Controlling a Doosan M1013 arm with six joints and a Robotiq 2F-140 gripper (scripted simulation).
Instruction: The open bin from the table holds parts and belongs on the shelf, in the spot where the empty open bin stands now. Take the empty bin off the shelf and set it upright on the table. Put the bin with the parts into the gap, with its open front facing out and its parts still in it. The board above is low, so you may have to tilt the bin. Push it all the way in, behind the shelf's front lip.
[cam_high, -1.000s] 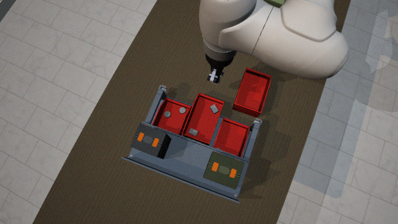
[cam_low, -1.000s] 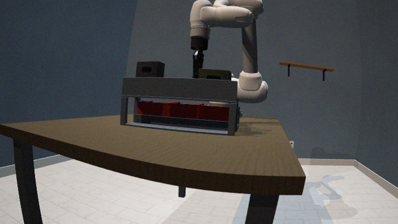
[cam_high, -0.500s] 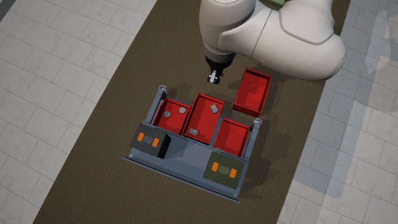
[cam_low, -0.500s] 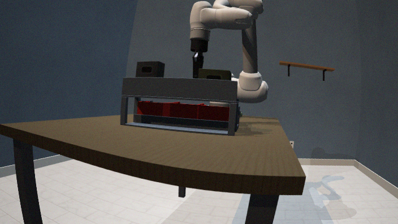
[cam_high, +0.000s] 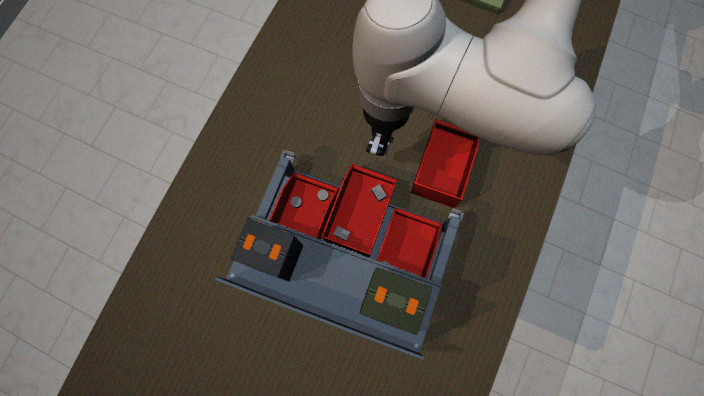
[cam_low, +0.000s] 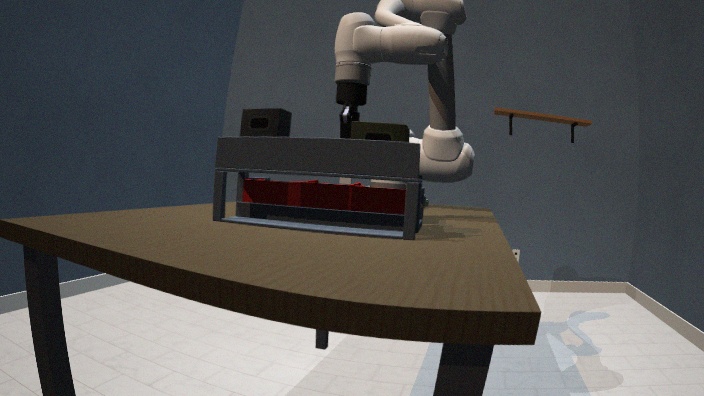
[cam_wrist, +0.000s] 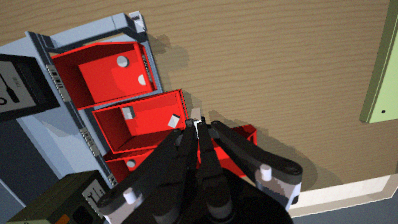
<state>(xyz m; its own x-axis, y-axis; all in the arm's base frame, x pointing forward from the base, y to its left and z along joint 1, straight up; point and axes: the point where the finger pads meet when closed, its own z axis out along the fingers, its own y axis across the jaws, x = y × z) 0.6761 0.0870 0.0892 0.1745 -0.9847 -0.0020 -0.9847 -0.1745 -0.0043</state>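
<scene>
My gripper is now 210 mm short of the shelf board, 40 mm to the right of it and 110 mm above it. From my hand the other things lie so: black case (280 mm ahead, 70 mm to the right, 50 mm above); green case (250 mm ahead, 160 mm to the left, 40 mm above).
</scene>
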